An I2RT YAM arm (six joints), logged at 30 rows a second.
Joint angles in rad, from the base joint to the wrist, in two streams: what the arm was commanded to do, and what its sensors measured. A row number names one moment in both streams.
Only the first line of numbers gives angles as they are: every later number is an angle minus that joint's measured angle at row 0.
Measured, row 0: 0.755, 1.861, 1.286, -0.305, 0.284, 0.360
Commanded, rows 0 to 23: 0.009, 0.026, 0.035, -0.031, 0.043, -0.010; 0.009, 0.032, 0.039, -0.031, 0.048, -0.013; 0.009, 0.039, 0.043, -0.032, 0.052, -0.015; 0.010, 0.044, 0.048, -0.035, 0.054, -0.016; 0.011, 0.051, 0.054, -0.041, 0.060, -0.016; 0.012, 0.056, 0.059, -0.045, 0.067, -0.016; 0.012, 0.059, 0.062, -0.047, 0.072, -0.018; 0.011, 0.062, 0.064, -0.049, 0.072, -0.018; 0.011, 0.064, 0.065, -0.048, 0.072, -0.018; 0.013, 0.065, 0.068, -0.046, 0.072, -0.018; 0.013, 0.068, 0.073, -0.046, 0.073, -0.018; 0.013, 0.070, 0.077, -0.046, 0.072, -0.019; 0.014, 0.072, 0.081, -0.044, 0.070, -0.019; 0.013, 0.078, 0.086, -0.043, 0.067, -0.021; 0.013, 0.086, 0.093, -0.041, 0.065, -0.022; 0.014, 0.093, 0.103, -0.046, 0.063, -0.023; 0.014, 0.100, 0.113, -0.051, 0.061, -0.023; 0.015, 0.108, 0.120, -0.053, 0.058, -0.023; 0.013, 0.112, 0.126, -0.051, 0.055, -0.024; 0.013, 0.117, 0.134, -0.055, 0.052, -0.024; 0.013, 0.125, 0.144, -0.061, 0.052, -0.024; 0.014, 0.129, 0.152, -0.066, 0.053, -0.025; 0.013, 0.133, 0.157, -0.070, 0.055, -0.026; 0.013, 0.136, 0.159, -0.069, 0.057, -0.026
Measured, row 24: 0.007, 0.125, 0.123, -0.043, 0.043, -0.018
